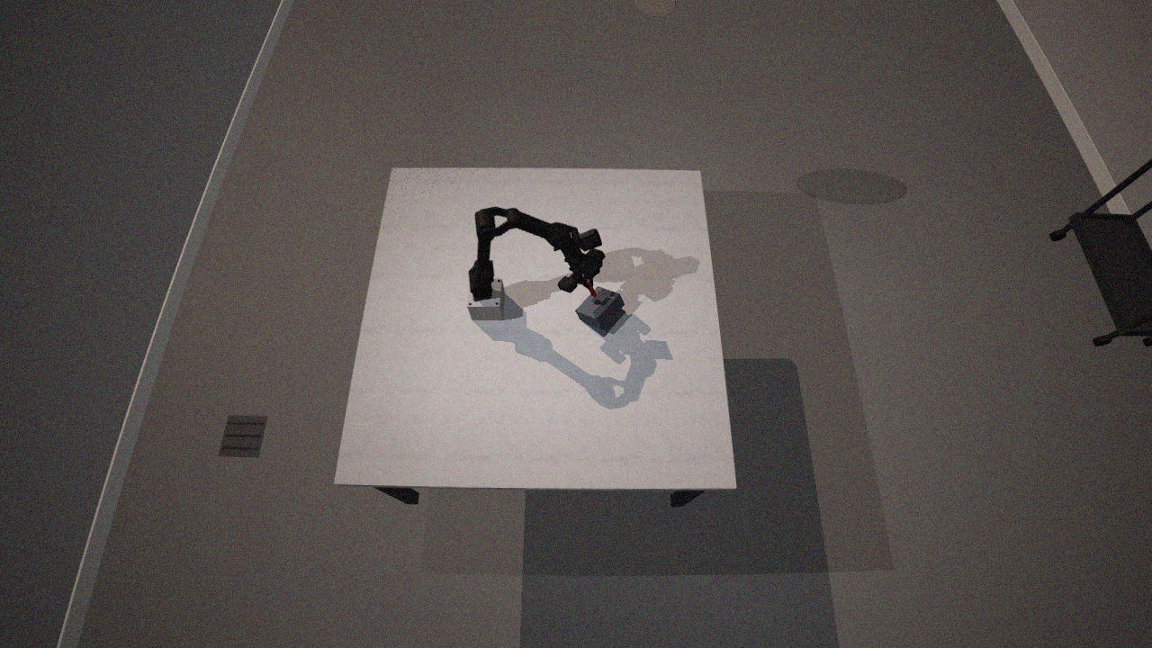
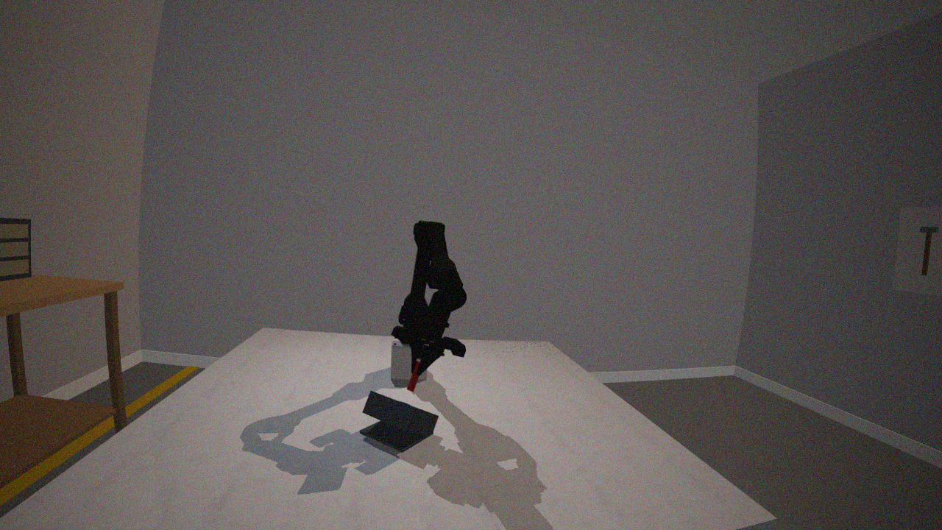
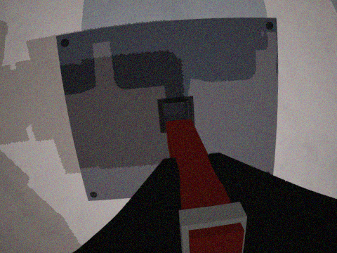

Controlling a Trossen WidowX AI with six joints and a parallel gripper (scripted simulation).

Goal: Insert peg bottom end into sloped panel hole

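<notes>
Now: the panel 90 mm below my gripper tip, 40 mm to the right of it and 30 mm ahead of it. Round my gripper tip: peg (10 mm to the left, 10 mm behind, 10 mm above).
</notes>
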